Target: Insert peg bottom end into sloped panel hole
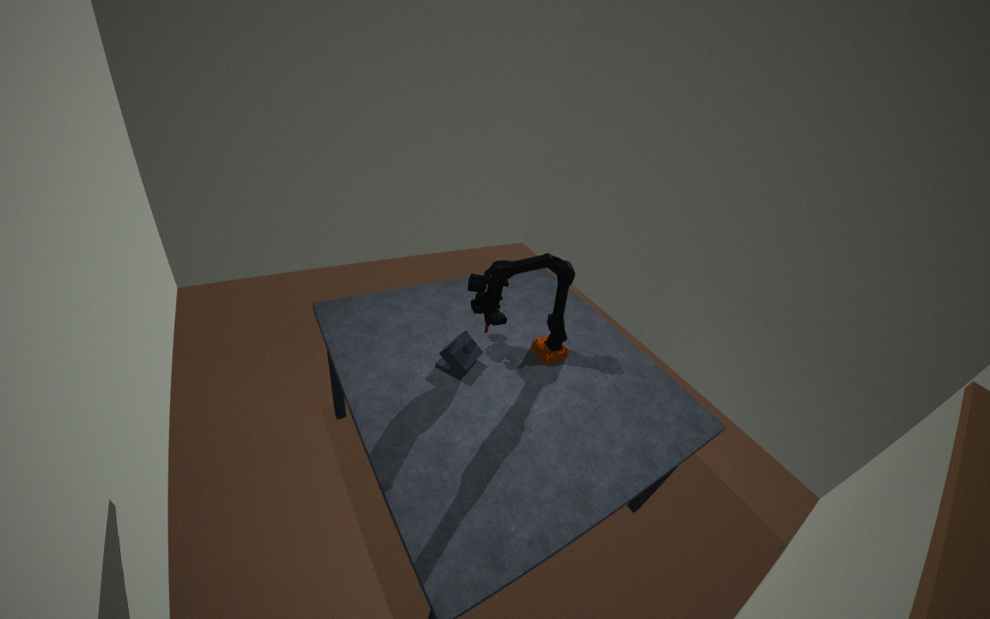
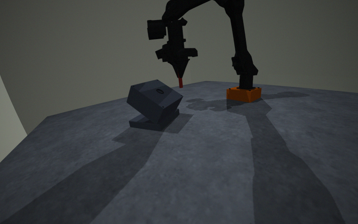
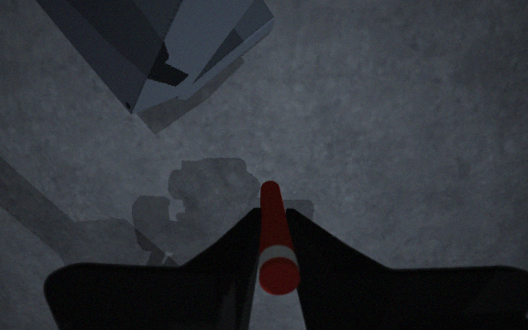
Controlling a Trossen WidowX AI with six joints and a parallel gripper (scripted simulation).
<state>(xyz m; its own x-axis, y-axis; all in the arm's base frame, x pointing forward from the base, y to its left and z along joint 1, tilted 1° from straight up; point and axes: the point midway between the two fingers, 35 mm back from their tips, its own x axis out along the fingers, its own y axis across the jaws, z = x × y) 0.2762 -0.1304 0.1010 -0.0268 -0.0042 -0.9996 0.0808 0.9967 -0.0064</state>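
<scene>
Now: the dark grey sloped panel 14 cm ahead of my gripper tip, 8 cm to the left of it and 4 cm below it. Also, from my gripper tip: red round peg 2 cm above.
</scene>
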